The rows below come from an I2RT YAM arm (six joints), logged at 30 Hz.
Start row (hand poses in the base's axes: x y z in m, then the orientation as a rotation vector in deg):
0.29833 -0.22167 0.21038 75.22 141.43 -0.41
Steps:
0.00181 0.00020 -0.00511 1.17 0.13 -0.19
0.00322 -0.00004 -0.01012 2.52 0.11 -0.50
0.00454 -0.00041 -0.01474 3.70 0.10 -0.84
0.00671 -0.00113 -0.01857 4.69 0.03 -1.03
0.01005 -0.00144 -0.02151 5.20 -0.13 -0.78
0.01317 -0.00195 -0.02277 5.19 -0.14 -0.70
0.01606 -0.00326 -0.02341 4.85 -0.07 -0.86
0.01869 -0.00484 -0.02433 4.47 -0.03 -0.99
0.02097 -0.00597 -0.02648 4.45 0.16 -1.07
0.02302 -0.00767 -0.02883 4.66 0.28 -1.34
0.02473 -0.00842 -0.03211 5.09 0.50 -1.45
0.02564 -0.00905 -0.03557 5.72 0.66 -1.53
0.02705 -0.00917 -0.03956 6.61 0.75 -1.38
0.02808 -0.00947 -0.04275 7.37 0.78 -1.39
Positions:
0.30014 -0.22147 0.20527 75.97 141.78 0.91
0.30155 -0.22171 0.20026 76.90 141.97 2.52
0.30287 -0.22208 0.19564 77.79 142.07 3.92
0.30504 -0.22280 0.19181 78.40 142.17 5.16
0.30838 -0.22311 0.18887 78.24 142.34 5.97
0.31150 -0.22362 0.18761 78.14 142.38 5.98
0.31439 -0.22493 0.18697 78.22 142.24 5.47
0.31702 -0.22651 0.18605 78.25 142.08 4.93
0.31930 -0.22764 0.18390 78.40 142.18 4.77
0.32135 -0.22934 0.18155 78.86 142.16 4.89
0.32306 -0.23009 0.17827 79.24 142.39 5.26
0.32397 -0.23072 0.17481 79.64 142.64 5.93
0.32538 -0.23084 0.17082 79.84 143.06 7.04
0.32641 -0.23114 0.16763 80.16 143.28 7.99

